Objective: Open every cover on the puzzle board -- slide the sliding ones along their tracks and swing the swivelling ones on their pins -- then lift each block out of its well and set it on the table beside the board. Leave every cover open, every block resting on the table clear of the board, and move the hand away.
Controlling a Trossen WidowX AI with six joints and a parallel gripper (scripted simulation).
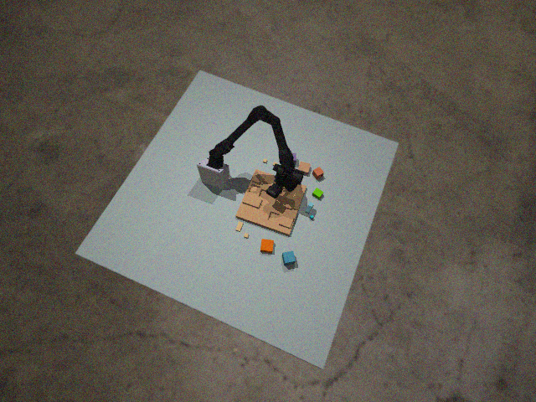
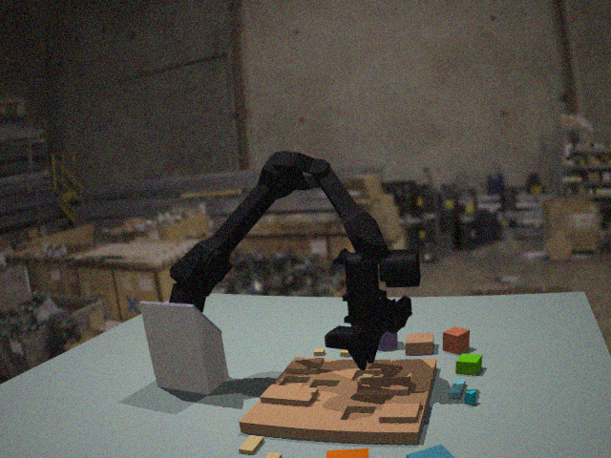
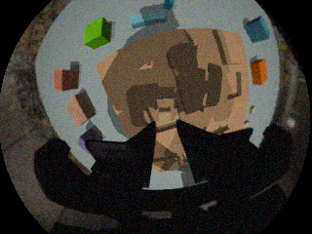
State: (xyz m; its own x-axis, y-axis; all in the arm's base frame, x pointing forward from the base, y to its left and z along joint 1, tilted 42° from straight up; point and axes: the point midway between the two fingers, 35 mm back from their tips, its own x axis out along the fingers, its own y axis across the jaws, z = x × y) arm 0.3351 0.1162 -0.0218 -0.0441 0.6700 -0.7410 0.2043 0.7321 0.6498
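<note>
Right now my gripper tip is 27 cm to the left of the small tan bar, 11 cm past it and 4 cm above it. From my gripper tip the other things lie so: peach block: 19 cm to the left, 7 cm ahead, 3 cm below; light blue bar: 18 cm ahead, 4 cm below, 2 cm to the right; tan puzzle board: 6 cm to the right, 2 cm below, 2 cm behind.
</note>
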